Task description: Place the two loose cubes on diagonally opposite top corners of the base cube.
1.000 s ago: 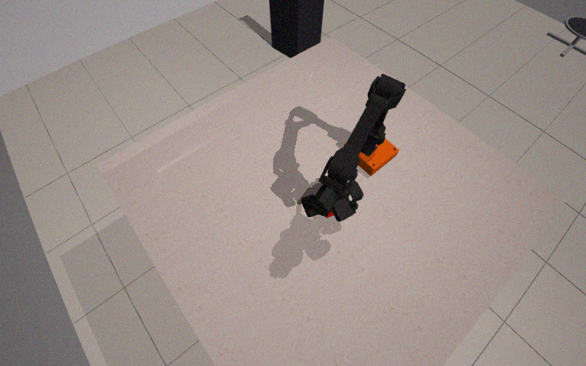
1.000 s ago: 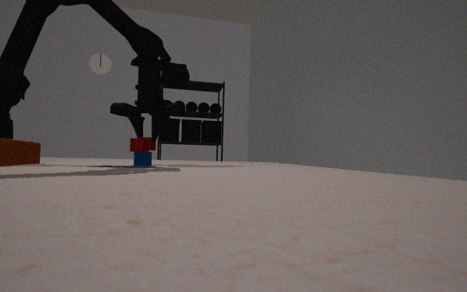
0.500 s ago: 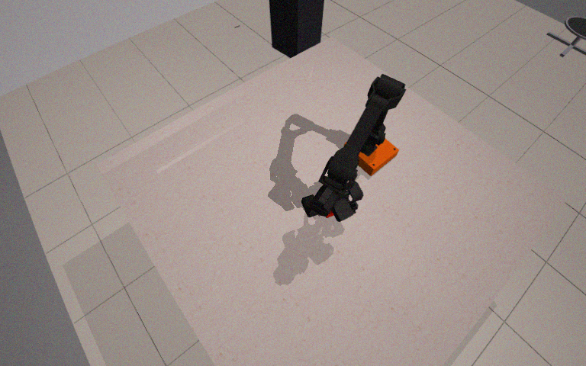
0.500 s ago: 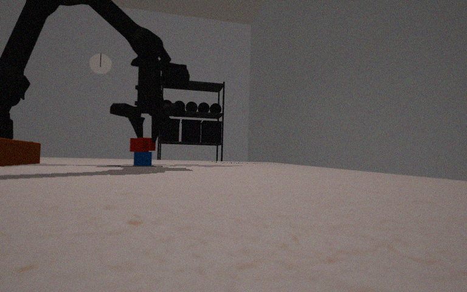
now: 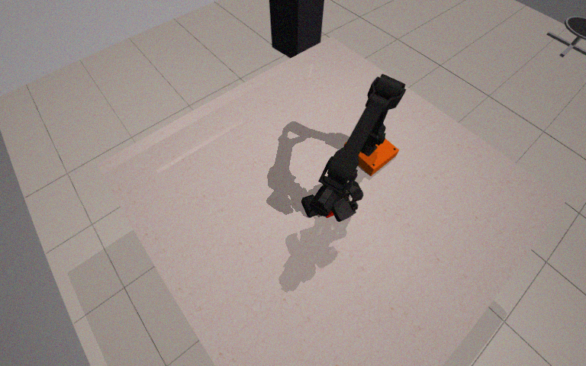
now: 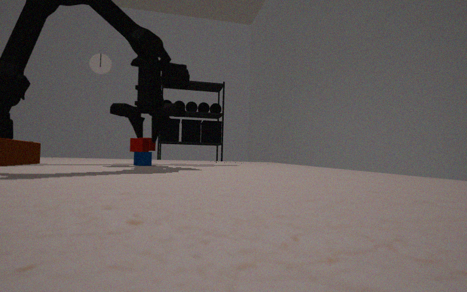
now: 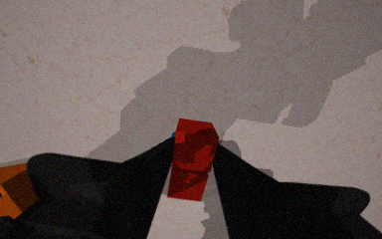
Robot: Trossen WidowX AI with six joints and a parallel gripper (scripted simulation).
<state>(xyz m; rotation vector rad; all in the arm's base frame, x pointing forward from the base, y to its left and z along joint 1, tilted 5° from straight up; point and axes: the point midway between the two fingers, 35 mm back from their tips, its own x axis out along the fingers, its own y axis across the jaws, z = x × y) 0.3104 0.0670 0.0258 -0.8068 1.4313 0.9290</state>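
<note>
The blue cube is 1 cm behind my gripper tip, 2 cm to the right of it and 4 cm below it.
</note>
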